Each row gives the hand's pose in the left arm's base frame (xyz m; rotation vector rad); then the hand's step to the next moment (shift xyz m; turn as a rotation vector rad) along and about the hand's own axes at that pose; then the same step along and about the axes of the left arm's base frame.
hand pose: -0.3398 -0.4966 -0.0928 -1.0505 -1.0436 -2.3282
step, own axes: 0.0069 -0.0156 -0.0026 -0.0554 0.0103 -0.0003
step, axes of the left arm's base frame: -0.0150 0.0079 -0.0033 0.0419 -0.0049 -0.0374
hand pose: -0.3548 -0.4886 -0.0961 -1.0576 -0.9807 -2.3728
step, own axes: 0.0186 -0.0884 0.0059 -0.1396 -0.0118 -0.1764
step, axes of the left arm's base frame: -0.0591 0.0647 -0.0227 -0.0042 -0.1125 -0.1951
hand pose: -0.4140 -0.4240 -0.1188 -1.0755 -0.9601 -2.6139
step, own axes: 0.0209 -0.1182 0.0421 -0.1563 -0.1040 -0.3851
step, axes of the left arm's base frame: -0.0343 0.1203 -0.0228 -0.1463 -0.1705 -0.3648
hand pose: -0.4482 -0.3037 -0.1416 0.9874 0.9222 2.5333
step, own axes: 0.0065 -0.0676 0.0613 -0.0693 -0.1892 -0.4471
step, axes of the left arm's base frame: 0.0383 0.0829 -0.0059 -0.2505 -0.0951 -0.4107
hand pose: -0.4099 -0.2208 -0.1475 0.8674 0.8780 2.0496
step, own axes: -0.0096 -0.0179 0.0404 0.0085 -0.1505 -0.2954
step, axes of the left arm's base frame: 0.0430 0.0131 0.0048 -0.1839 -0.0059 -0.2759
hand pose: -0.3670 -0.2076 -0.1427 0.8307 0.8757 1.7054
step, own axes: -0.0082 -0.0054 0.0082 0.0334 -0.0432 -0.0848
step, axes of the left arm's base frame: 0.0116 -0.0052 -0.0015 -0.0608 0.0280 -0.0754
